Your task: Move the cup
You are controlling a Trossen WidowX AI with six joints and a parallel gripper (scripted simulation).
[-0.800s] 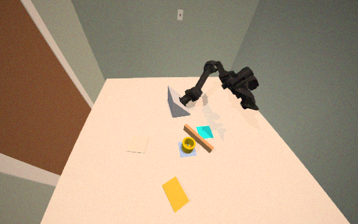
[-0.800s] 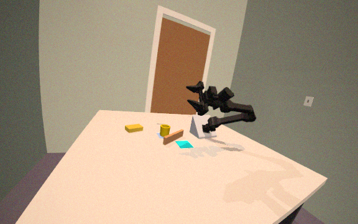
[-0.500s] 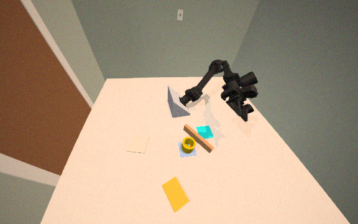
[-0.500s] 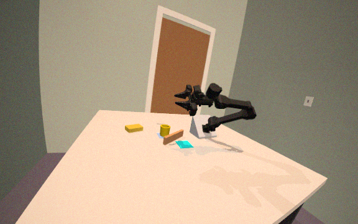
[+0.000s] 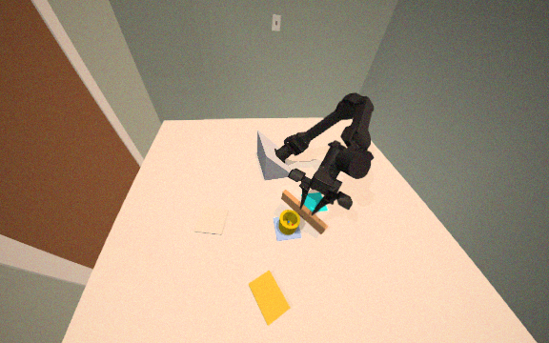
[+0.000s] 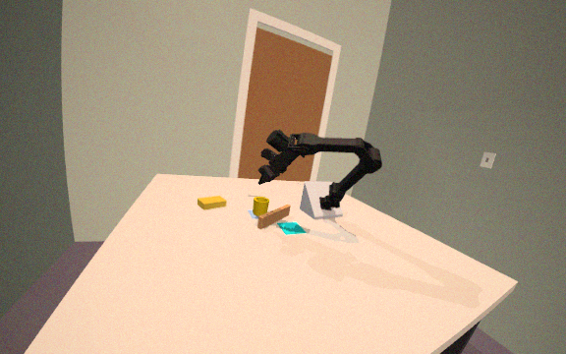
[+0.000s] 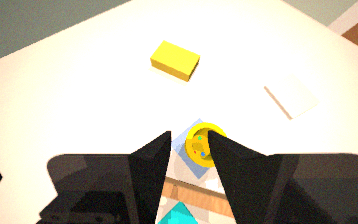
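Right now my gripper tip is 17 cm above the light blue pad, 3 cm to the left of it and 2 cm past it. Also, from my gripper tip: cream pad: 31 cm to the right, 15 cm below, 7 cm behind; then wooden block: 14 cm below, 7 cm behind, 4 cm to the left; then cyan pad: 17 cm below, 13 cm behind, 10 cm to the left.
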